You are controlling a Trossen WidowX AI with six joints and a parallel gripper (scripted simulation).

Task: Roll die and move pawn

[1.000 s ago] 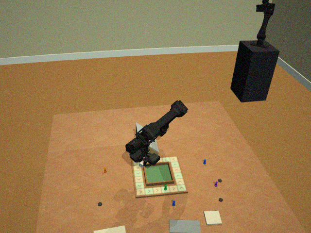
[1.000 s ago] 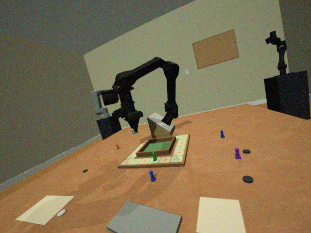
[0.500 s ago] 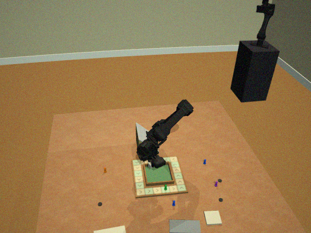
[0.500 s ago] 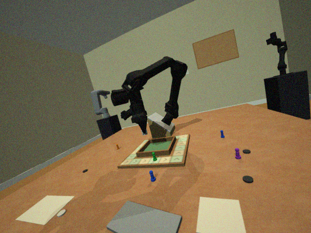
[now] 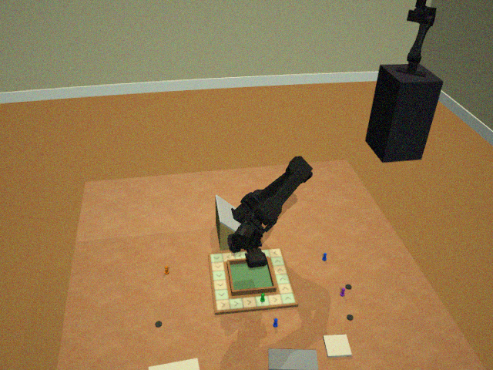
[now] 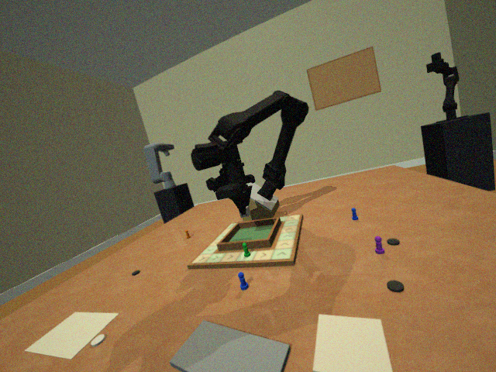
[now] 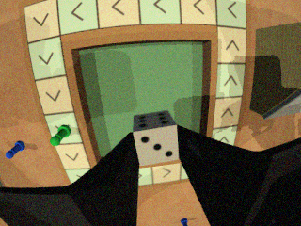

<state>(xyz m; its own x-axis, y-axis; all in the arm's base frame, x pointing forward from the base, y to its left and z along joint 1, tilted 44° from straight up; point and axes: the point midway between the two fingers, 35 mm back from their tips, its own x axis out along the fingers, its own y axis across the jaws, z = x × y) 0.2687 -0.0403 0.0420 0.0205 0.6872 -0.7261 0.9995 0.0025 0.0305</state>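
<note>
The green pawn is 11 cm ahead of my gripper tip, 2 cm to the left of it and 6 cm below it. Round my gripper tip: orange pawn: 8 cm behind, 30 cm to the right, 7 cm below; then green tray: 8 cm below; then white die: right at my gripper tip.
</note>
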